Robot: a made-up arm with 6 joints.
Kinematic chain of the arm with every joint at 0, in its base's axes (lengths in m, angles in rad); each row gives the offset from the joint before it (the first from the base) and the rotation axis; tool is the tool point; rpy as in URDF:
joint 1: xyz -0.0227 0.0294 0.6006 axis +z
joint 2: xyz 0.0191 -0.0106 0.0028 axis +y
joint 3: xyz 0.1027 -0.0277 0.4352 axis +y
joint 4: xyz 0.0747 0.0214 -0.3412 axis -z
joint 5: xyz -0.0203 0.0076 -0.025 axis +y
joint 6: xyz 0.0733 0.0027 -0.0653 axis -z
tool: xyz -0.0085 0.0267 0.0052 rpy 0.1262 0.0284 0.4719
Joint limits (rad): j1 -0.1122..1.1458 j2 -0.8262..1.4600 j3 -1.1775..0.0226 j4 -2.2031..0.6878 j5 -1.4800..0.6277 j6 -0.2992..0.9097
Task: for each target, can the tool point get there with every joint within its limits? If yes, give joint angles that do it. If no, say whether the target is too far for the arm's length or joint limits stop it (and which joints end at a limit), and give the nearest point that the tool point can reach.
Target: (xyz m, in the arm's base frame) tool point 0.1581 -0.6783 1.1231
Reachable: no: joint limits stop it (at a limit: joint 1, joint 4, joint 6) | nearest point 0.2294 -0.0458 1.1231 | short by 0.637 m
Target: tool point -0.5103 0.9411 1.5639
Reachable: no: too far | nearest point 0.0729 0.3882 1.1498 | short by 0.904 m
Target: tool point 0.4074 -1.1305 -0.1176
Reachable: no: too far | nearest point 0.4756 -0.0708 0.1247 | short by 1.089 m
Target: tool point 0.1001 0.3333 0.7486
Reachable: yes | joints 1.0334 -0.0437 -0.4939 -1.5571 -0.7685 -0.0845
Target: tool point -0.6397 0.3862 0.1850
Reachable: no: joint limits stop it (at a limit: joint 1, joint 2, joint 6) | nearest point -0.0193 0.2161 0.2786 | short by 0.650 m
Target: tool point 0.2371 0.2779 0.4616
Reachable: yes | joints 0.5653 0.7336 -0.4550 -1.1262 -0.3858 0.6799
